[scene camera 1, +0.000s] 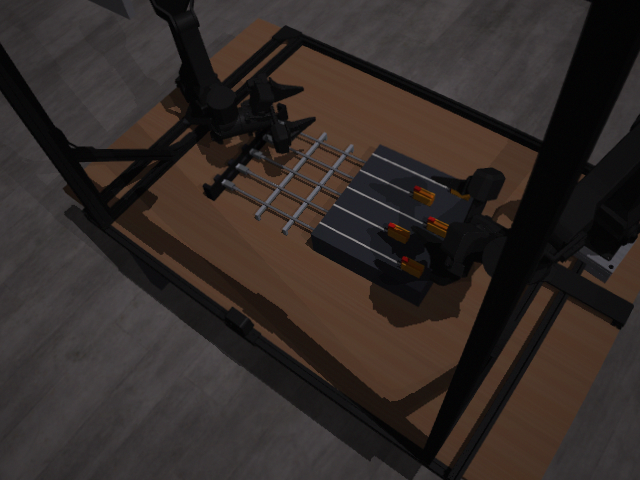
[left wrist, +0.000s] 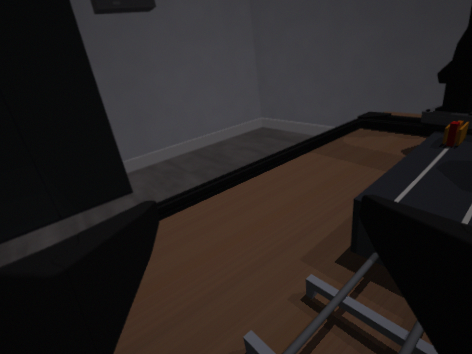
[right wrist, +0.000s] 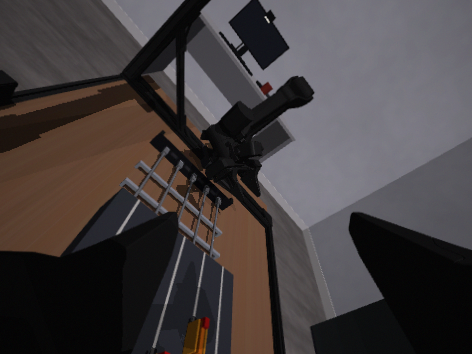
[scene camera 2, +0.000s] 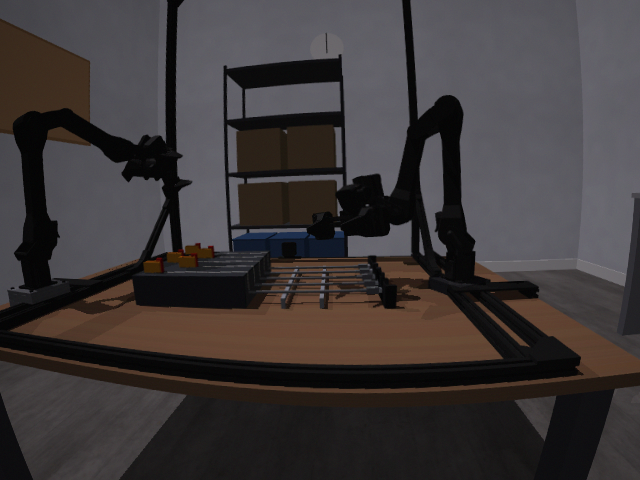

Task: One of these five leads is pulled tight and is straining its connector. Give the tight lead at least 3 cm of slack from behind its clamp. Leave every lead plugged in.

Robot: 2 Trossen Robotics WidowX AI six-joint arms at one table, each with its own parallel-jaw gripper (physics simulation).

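Where they show: left gripper, fingertip midpoint: (scene camera 1: pixel 309 103) (left wrist: pixel 259 208) (right wrist: pixel 251 198) (scene camera 2: pixel 323 229); right gripper, fingertip midpoint: (scene camera 1: pixel 422 202) (right wrist: pixel 263 221) (scene camera 2: pixel 186 169); left arm's base, link origin: (right wrist: pixel 214 158) (scene camera 2: pixel 459 278); right arm's base, link origin: (scene camera 1: pixel 603 242) (left wrist: pixel 457 109) (scene camera 2: pixel 38 285).
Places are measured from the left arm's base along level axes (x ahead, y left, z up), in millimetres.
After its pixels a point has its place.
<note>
Five grey leads (scene camera 1: pixel 245 194) @[y -254, x 161, z -2 mm] (scene camera 2: pixel 305 291) @[y -97, x 330, z -2 mm] (left wrist: pixel 320 317) @[y -104, x 339, z 0 mm] run from plugs at a black rail (scene camera 1: pixel 211 191) @[y -259, x 84, z 7 mm] (scene camera 2: pixel 388 294) @[y 8, x 203, z 1 mm] over two bars to a dark block (scene camera 1: pixel 356 258) @[y -415, x 430, z 38 mm] (scene camera 2: pixel 191 290) @[y -167, x 551, z 9 mm]. White lines continue along its top to orange clamps (scene camera 1: pixel 398 233) @[y -362, x 507, z 58 mm] with red tips. Which lead is tight cannot be told. My left gripper (scene camera 1: pixel 308 104) @[y -87, x 292, z 122 mm] (left wrist: pixel 259 208) @[y -87, x 292, z 122 mm] is open and empty, above the rail's far end, and hides part of it in scene camera 1. My right gripper (scene camera 1: pixel 439 211) (scene camera 2: pixel 186 168) @[y -435, x 542, z 272 mm] (right wrist: pixel 263 221) @[y -435, x 542, z 272 mm] is open and empty, high above the clamps, partly hiding two in scene camera 1.
The two silver bars (scene camera 1: pixel 263 209) @[y -287, x 208, z -8 mm] (scene camera 1: pixel 289 227) @[y -326, x 273, z -10 mm] lie crosswise under the leads, between rail and block. A black frame (scene camera 2: pixel 310 374) @[y 180, x 429, z -9 mm] edges the wooden table (scene camera 1: pixel 289 330) @[y -554, x 311, z -27 mm], with a dark upright post (scene camera 1: pixel 516 222) @[y -770, x 581, z 731 mm] at the right. A shelf rack (scene camera 2: pixel 225 155) stands behind.
</note>
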